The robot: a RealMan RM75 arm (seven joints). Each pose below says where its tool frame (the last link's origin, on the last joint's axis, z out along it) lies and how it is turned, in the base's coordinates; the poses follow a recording.
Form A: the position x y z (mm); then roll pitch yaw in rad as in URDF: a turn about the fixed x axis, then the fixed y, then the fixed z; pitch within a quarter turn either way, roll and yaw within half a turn.
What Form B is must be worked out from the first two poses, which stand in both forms.
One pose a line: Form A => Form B
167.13, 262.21, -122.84, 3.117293, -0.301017, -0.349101 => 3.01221, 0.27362, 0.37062, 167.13, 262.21, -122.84
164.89, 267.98, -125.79, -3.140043, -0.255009, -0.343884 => 3.05543, 0.24031, 0.35410, 164.89, 267.98, -125.79
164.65, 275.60, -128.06, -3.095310, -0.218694, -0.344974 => 3.11109, 0.22140, 0.34328, 164.65, 275.60, -128.06
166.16, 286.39, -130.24, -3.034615, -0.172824, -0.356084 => -3.10030, 0.19878, 0.34269, 166.16, 286.39, -130.24
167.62, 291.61, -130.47, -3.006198, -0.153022, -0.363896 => -3.06781, 0.19033, 0.34645, 167.62, 291.61, -130.47
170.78, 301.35, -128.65, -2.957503, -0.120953, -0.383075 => -3.01375, 0.17940, 0.36038, 170.78, 301.35, -128.65
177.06, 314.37, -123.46, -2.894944, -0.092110, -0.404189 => -2.94791, 0.17898, 0.37533, 177.06, 314.37, -123.46
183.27, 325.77, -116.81, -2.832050, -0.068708, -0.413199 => -2.88164, 0.18323, 0.37846, 183.27, 325.77, -116.81
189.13, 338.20, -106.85, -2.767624, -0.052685, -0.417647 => -2.81582, 0.19420, 0.37566, 189.13, 338.20, -106.85
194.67, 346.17, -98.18, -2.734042, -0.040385, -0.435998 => -2.78318, 0.20237, 0.39087, 194.67, 346.17, -98.18
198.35, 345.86, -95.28, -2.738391, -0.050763, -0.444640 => -2.79273, 0.21250, 0.39668, 198.35, 345.86, -95.28
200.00, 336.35, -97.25, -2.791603, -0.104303, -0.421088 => -2.85734, 0.23148, 0.36936, 200.00, 336.35, -97.25
